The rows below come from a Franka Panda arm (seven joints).
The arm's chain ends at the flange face. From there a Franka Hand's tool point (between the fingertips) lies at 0.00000 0.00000 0.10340 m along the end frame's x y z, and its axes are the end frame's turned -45 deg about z.
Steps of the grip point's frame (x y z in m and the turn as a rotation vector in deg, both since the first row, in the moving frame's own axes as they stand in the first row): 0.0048 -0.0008 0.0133 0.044 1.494 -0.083; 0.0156 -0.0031 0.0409 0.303 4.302 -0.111; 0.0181 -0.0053 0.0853 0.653 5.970 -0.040; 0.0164 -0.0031 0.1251 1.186 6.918 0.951; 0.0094 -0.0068 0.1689 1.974 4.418 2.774
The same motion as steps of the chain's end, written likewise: 0.0010 -0.0020 0.0133 1.088 1.025 -0.083; 0.0037 -0.0073 0.0412 3.256 2.828 -0.111; 0.0023 -0.0081 0.0859 4.683 3.760 -0.040; 0.0020 -0.0035 0.1259 5.730 4.053 0.951; -0.0015 -0.0034 0.1693 4.520 1.728 2.774
